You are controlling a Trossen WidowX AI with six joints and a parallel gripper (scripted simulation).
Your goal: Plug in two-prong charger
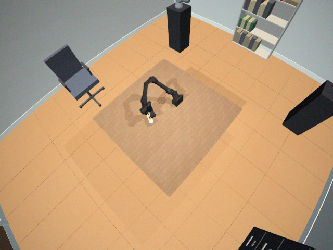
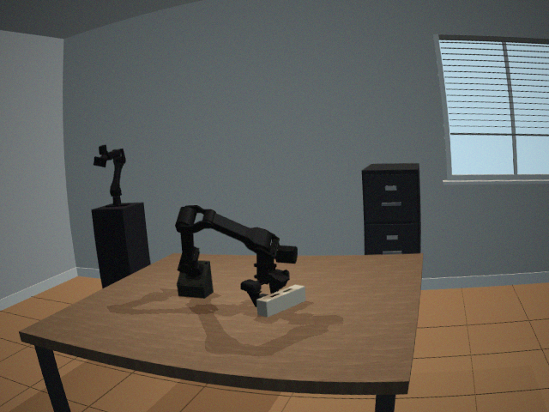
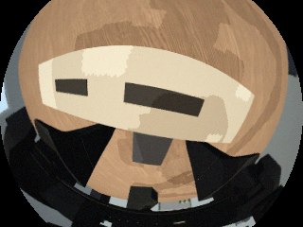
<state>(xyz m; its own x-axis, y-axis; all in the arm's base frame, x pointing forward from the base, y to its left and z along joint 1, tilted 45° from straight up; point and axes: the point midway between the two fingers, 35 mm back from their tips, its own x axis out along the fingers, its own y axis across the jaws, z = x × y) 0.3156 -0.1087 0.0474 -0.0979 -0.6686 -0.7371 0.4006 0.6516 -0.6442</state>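
Now: the dark charger 20 mm ahead of my gripper tip, 10 mm to the right of it and 10 mm above it.
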